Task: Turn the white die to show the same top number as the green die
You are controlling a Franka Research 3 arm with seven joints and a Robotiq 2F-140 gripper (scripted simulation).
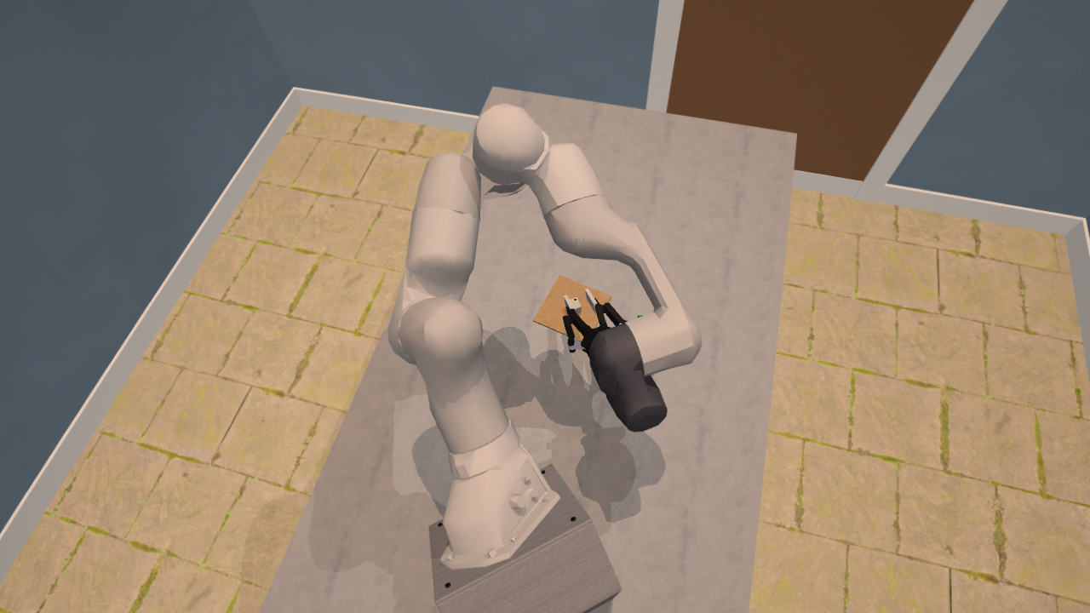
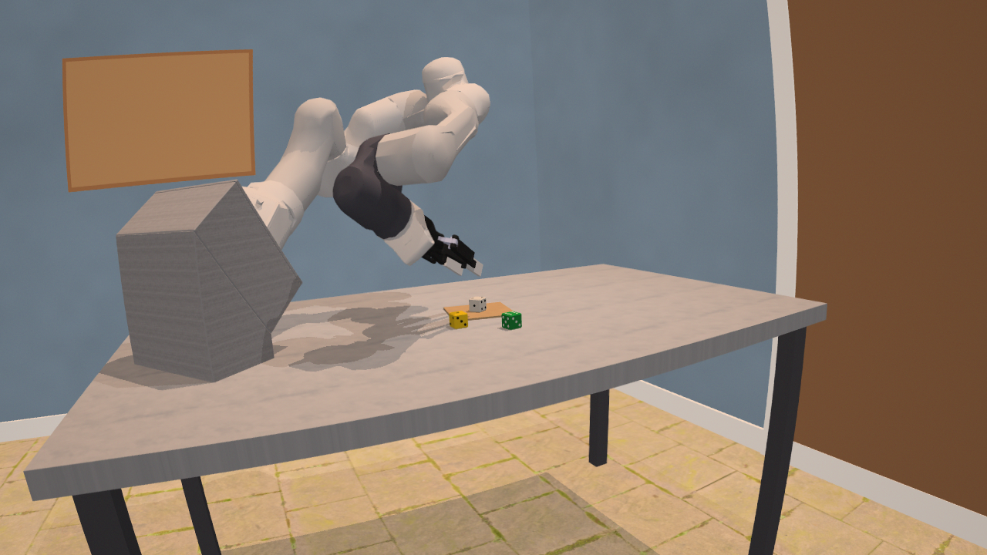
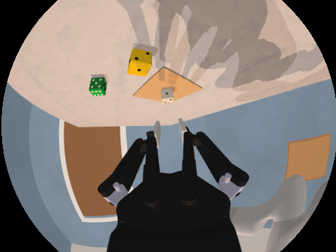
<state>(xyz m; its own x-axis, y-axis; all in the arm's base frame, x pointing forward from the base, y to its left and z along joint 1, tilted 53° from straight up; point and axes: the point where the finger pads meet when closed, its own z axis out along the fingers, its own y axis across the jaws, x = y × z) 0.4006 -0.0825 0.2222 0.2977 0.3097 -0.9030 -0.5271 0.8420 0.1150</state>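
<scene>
Now: the white die 100 mm below my hand, 40 mm to the left of it and 40 mm ahead of it. The rest, counted from my hand: mat 110 mm below, 40 mm to the left, 40 mm ahead; then yellow die 100 mm below, 80 mm to the right, 30 mm behind; then green die 130 mm to the right, 100 mm below, 60 mm ahead.
</scene>
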